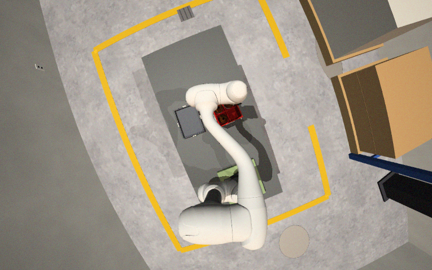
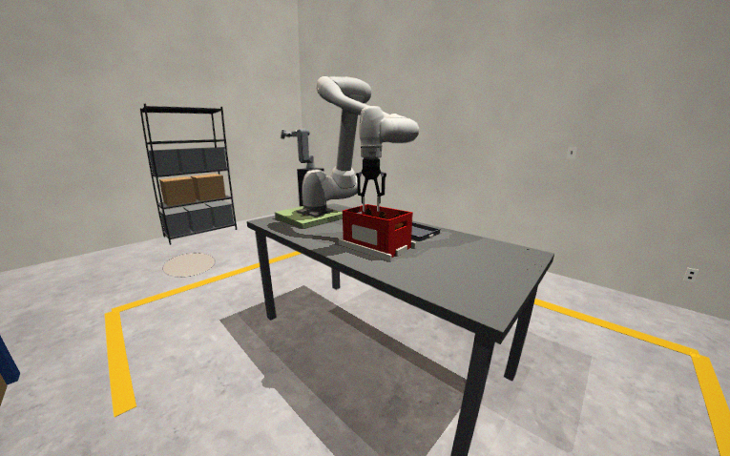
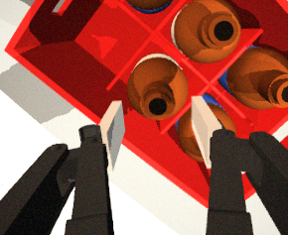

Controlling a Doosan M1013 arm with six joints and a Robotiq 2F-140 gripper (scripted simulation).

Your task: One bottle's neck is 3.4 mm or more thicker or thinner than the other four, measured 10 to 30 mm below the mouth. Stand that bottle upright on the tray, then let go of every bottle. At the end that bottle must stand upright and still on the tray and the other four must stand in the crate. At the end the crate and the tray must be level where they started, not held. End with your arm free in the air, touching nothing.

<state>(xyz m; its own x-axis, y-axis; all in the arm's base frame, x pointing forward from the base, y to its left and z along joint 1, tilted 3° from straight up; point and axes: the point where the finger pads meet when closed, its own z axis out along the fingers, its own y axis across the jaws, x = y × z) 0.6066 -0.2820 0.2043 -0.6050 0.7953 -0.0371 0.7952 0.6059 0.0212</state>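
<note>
The red crate is 10 mm ahead of my hand, 50 mm to the left of it and 130 mm below it. Also, from my hand: dark grey tray: 60 mm ahead, 340 mm to the left, 200 mm below.
</note>
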